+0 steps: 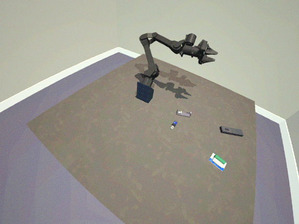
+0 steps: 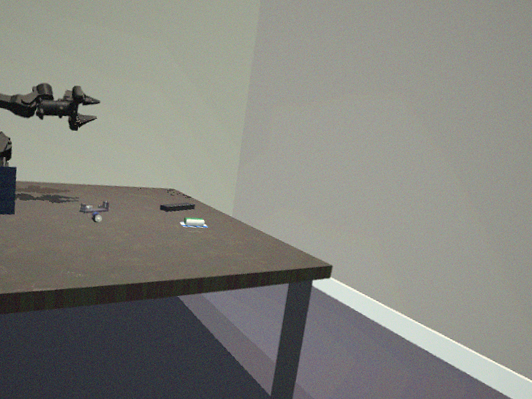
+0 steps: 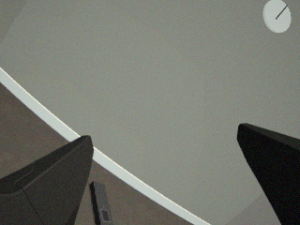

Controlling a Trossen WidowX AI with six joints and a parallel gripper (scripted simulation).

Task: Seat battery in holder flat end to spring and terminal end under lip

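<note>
Right now my gripper tip is 50 mm past the battery, 330 mm to the left of it and 360 mm above it. From my gripper tip the other things lie so: dark remote-like bar: 320 mm ahead, 150 mm to the right, 350 mm below.
</note>
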